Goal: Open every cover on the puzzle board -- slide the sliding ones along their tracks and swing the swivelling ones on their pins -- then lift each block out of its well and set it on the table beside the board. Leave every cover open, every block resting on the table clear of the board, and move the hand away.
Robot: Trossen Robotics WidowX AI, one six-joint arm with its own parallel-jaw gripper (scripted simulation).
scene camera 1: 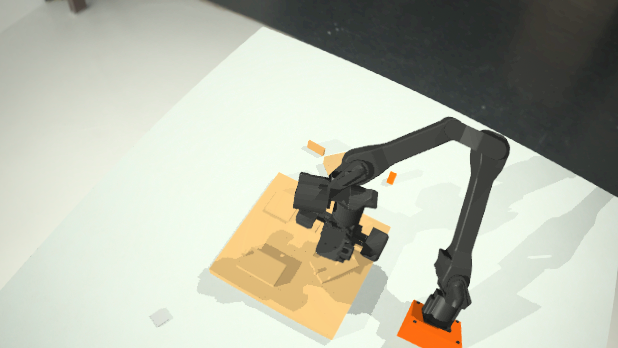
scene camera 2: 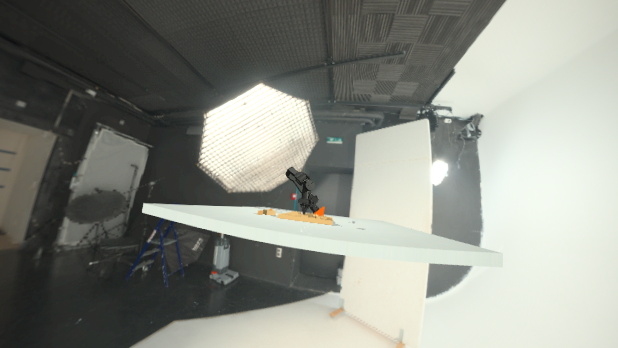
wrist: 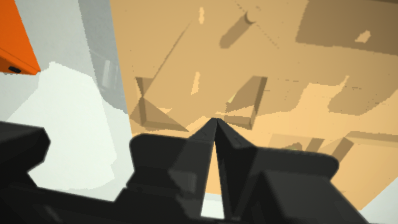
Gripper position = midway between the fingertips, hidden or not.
Note:
In view: the gripper [scene camera 1: 336, 246] and a tan puzzle board [scene camera 1: 298, 294].
The gripper shows as well in the wrist view [wrist: 215, 122]. The tan puzzle board also shows in the wrist view [wrist: 325, 82].

